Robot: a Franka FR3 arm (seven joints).
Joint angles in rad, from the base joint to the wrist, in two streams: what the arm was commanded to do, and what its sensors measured. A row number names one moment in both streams.
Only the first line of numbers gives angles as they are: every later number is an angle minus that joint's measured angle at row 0.
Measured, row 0:
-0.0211, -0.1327, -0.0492, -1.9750, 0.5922, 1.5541, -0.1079
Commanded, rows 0 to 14:
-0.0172, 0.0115, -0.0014, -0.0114, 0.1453, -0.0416, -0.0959
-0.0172, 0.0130, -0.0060, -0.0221, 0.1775, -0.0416, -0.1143
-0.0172, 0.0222, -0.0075, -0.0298, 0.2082, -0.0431, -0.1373
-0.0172, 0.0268, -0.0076, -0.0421, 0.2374, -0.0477, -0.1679
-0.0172, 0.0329, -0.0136, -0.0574, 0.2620, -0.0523, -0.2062
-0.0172, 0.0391, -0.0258, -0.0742, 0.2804, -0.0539, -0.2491
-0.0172, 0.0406, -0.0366, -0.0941, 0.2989, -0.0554, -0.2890
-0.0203, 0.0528, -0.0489, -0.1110, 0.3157, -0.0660, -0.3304
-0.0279, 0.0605, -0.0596, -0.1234, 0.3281, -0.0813, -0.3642
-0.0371, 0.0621, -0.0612, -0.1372, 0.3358, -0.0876, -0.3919
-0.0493, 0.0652, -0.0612, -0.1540, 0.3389, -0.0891, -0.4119
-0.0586, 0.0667, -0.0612, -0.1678, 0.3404, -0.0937, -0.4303
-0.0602, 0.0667, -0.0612, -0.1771, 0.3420, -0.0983, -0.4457
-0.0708, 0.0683, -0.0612, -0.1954, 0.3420, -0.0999, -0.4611
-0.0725, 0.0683, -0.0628, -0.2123, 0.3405, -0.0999, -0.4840
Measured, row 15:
-0.0508, 0.0792, -0.0682, -0.1668, 0.3130, -0.0814, -0.4290
